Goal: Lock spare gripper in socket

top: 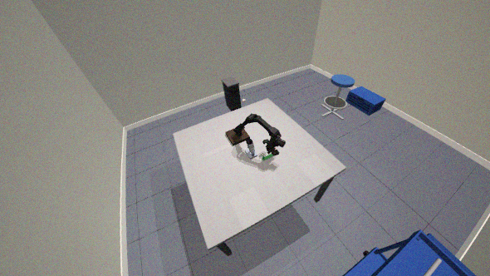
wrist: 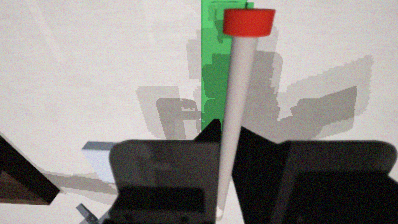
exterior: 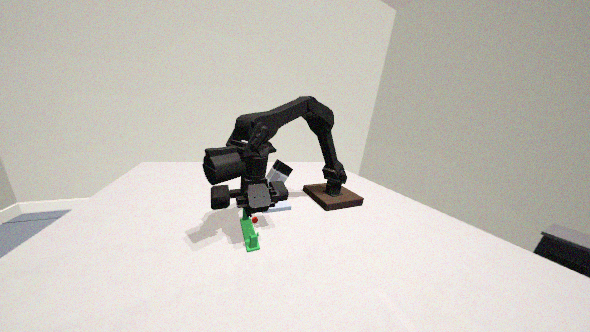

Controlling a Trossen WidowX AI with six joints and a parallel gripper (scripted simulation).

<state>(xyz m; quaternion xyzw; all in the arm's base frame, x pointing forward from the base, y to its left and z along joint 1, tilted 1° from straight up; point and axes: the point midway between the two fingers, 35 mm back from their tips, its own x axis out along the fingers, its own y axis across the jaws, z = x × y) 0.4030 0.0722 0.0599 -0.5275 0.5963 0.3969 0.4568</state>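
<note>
Now: gripper tip 30 mm above the green pin rest and 10 mm to the right of it. From my gripper tip the other things lie so: spare gripper (130 mm behind, 100 mm to the right, 70 mm above); then socket (120 mm behind, 100 mm to the right).
</note>
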